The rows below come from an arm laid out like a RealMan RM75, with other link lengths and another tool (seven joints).
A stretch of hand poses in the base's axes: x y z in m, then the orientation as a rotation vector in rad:
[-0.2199, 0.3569, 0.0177, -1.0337, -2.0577, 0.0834]
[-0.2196, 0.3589, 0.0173, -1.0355, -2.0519, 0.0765]
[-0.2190, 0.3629, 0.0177, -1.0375, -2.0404, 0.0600]
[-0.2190, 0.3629, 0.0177, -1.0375, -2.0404, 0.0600]
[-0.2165, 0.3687, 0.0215, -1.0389, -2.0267, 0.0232]
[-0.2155, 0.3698, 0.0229, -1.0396, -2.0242, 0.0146]
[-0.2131, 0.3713, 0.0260, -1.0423, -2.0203, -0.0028]
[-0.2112, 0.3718, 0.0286, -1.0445, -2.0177, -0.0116]
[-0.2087, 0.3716, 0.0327, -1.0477, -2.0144, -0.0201]
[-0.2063, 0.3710, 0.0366, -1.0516, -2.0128, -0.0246]
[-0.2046, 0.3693, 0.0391, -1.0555, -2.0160, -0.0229]
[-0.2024, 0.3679, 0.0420, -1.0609, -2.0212, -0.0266]
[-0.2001, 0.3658, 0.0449, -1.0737, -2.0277, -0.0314]
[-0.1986, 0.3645, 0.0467, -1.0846, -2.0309, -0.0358]
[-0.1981, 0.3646, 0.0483, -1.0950, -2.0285, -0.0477]
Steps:
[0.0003, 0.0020, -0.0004, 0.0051, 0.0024, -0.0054]
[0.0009, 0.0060, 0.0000, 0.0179, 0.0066, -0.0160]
[0.0009, 0.0060, 0.0000, 0.0179, 0.0066, -0.0160]
[0.0034, 0.0118, 0.0038, 0.0448, 0.0063, -0.0337]
[0.0044, 0.0129, 0.0052, 0.0507, 0.0055, -0.0378]
[0.0068, 0.0144, 0.0083, 0.0617, 0.0024, -0.0466]
[0.0087, 0.0149, 0.0109, 0.0671, 0.0010, -0.0518]
[0.0112, 0.0147, 0.0150, 0.0720, 0.0001, -0.0577]
[0.0136, 0.0141, 0.0189, 0.0734, -0.0012, -0.0623]
[0.0153, 0.0124, 0.0214, 0.0697, -0.0046, -0.0630]
[0.0175, 0.0110, 0.0243, 0.0682, -0.0119, -0.0658]
[0.0198, 0.0089, 0.0272, 0.0637, -0.0229, -0.0731]
[0.0213, 0.0076, 0.0290, 0.0605, -0.0305, -0.0802]
[0.0218, 0.0077, 0.0306, 0.0639, -0.0357, -0.0914]

